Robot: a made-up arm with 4 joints. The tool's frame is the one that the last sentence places.
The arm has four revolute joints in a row. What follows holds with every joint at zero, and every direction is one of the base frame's.
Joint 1 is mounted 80 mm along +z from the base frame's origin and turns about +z.
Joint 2 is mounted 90 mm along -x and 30 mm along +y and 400 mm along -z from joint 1 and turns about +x.
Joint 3 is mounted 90 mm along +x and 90 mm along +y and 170 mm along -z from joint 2 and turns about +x.
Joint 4 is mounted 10 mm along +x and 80 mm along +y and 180 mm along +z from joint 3 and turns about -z.
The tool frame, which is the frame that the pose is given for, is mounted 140 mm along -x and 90 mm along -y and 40 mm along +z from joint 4; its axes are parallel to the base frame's.
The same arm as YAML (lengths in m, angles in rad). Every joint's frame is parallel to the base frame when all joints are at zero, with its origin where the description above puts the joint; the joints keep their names.
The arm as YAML. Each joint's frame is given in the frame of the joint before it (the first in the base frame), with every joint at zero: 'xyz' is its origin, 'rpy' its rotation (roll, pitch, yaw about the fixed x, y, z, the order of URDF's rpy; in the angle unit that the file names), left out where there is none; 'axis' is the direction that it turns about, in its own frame. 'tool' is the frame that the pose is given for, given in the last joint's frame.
units:
  length: m
  angle: rad
joints:
  - name: joint 1
    type: revolute
    origin:
      xyz: [0.0, 0.0, 0.08]
    axis: [0.0, 0.0, 1.0]
  - name: joint 2
    type: revolute
    origin:
      xyz: [-0.09, 0.03, -0.4]
    axis: [1.0, 0.0, 0.0]
  - name: joint 3
    type: revolute
    origin:
      xyz: [0.09, 0.09, -0.17]
    axis: [1.0, 0.0, 0.0]
  - name: joint 4
    type: revolute
    origin:
      xyz: [0.01, 0.08, 0.18]
    axis: [0.0, 0.0, -1.0]
tool:
  origin:
    xyz: [-0.14, -0.09, 0.04]

